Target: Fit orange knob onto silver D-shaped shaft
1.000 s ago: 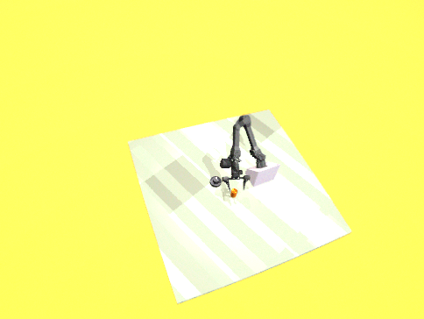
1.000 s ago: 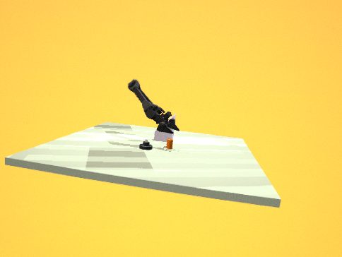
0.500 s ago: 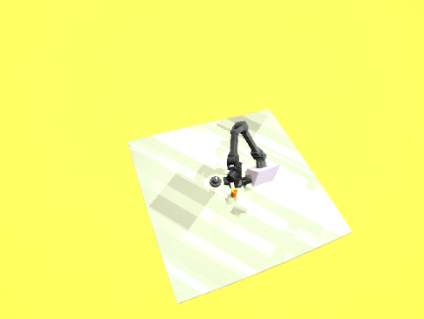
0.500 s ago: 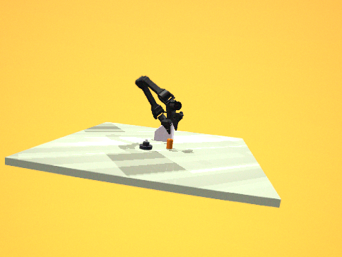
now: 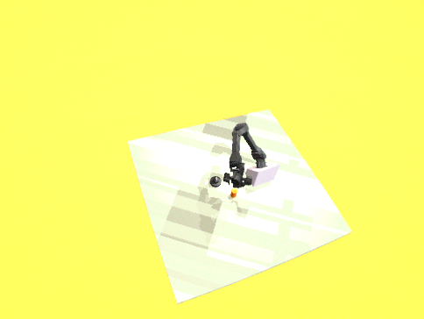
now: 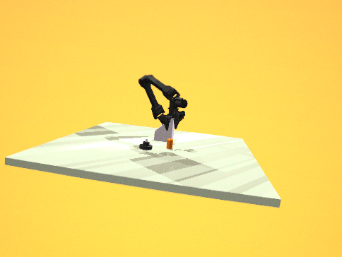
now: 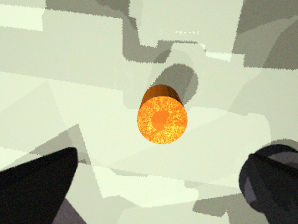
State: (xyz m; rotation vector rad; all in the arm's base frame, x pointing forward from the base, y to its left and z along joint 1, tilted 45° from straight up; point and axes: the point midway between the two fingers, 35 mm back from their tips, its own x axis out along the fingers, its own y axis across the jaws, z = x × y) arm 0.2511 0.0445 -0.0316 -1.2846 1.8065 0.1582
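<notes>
Now: the orange knob 8 cm below my gripper tip. From my gripper tip the other things lie so: dark round pedestal (6 cm ahead, 15 cm to the right, 10 cm below).
</notes>
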